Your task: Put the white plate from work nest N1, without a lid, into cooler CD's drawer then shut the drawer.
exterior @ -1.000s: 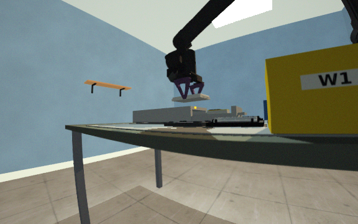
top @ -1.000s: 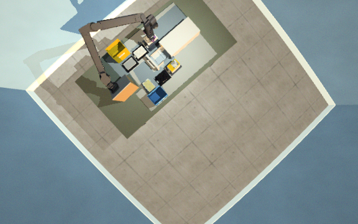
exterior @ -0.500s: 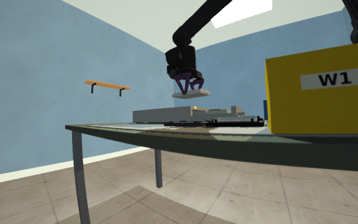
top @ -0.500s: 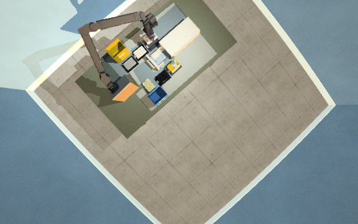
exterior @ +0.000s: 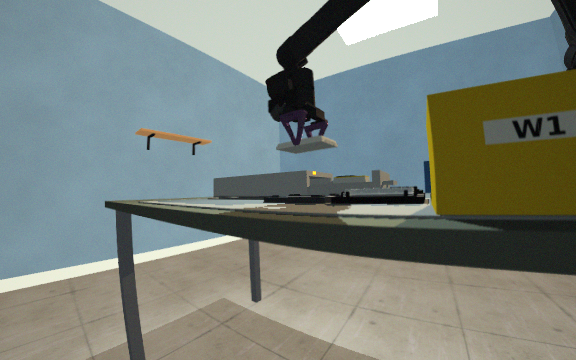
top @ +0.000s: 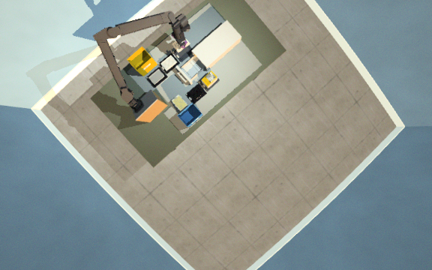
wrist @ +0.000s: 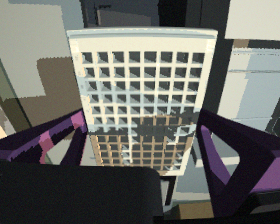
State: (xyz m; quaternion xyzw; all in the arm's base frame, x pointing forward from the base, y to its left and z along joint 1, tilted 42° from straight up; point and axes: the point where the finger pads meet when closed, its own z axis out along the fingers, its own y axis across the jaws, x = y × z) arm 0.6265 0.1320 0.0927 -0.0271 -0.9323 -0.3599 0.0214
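My hand is right at the white plate. The rest, counted from my hand: cooler CD: 18 cm to the right, 11 cm below, 11 cm ahead; then cooler drawer: 18 cm to the right, 11 cm below, 3 cm behind; then yellow tip box: 37 cm to the right, 8 cm below, 1 cm behind.
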